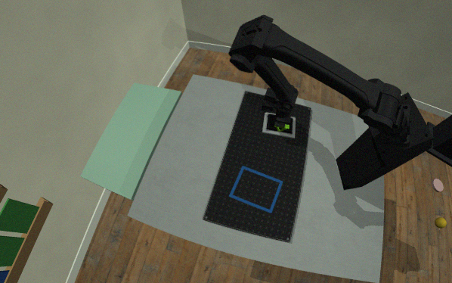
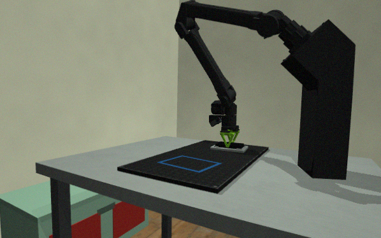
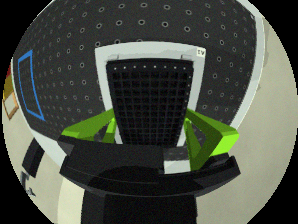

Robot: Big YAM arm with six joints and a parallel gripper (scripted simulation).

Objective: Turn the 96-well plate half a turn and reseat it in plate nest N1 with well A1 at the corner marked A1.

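The black 96-well plate lies right at my hand. Round my hand: plate nest N1: 2 cm below; then A1 mark: 9 cm ahead, 2 cm to the right, 1 cm below.
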